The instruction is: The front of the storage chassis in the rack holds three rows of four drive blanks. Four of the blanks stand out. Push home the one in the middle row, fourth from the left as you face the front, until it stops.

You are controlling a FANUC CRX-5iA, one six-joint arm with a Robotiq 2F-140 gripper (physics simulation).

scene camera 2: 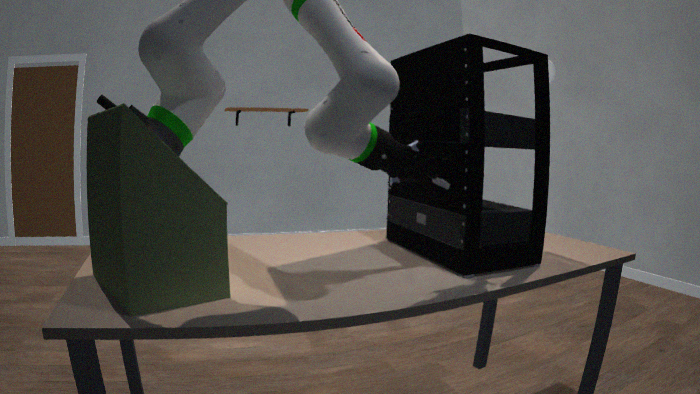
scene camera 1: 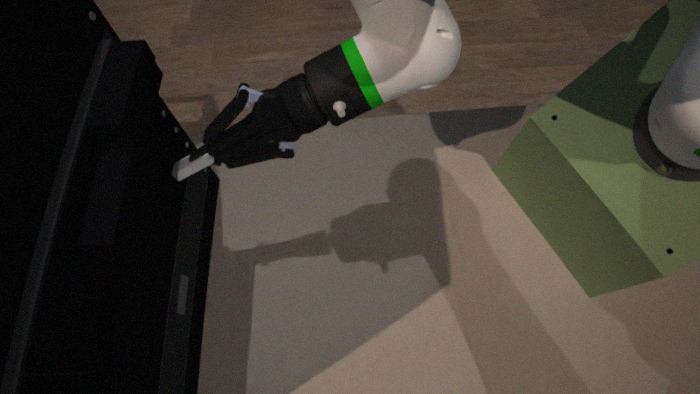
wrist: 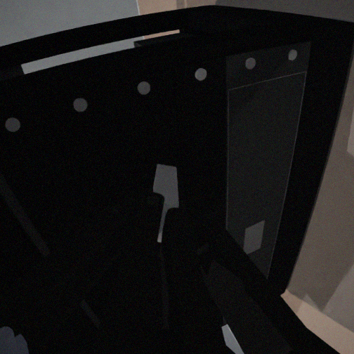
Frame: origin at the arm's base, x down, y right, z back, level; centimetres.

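Seen in the pictures: gripper, between the fingertips: (scene camera 2: 446,185) (scene camera 1: 176,172); arm's base, origin of its link: (scene camera 2: 149,155).
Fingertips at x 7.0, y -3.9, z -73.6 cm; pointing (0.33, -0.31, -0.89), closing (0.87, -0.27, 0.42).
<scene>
Pixels of each thing's top centre, then the offset from my fingertips to it. "spot": a spot on its surface instead.
- lower grey panel, centre of its top: (scene camera 1: 166,289) (scene camera 2: 423,203) dx +6.8, dy -16.0, dz -1.6 cm
- pale label, a spot on its surface: (scene camera 1: 183,295) (scene camera 2: 420,219) spot: dx +11.5, dy -16.0, dz -1.0 cm
- dark box, a spot on its surface: (scene camera 1: 137,62) spot: dx -19.6, dy +2.9, dz +3.4 cm
The black rack (scene camera 2: 474,165) (wrist: 110,97) stands on the table, its front towards the arm. Its front is very dark: the storage chassis, its rows and the single drive blanks cannot be made out, nor which blanks stand out. My gripper (scene camera 1: 194,166) (scene camera 2: 440,183) (wrist: 163,180) is shut and empty, with light grey fingertips. It points at the rack front, a little above the lower grey panel in the scene camera 2 view. The tips overlap the dark front in all views; whether they touch a blank is hidden in the dark.
The lower grey panel (scene camera 1: 172,350) (scene camera 2: 447,231) (wrist: 265,125) with a pale label (scene camera 1: 183,295) (scene camera 2: 421,218) (wrist: 254,237) fills the rack's lower front. A green pedestal (scene camera 1: 590,210) (scene camera 2: 165,235) carries the arm at the table's other end. A dark box (scene camera 1: 137,62) juts at the rack's front.
</scene>
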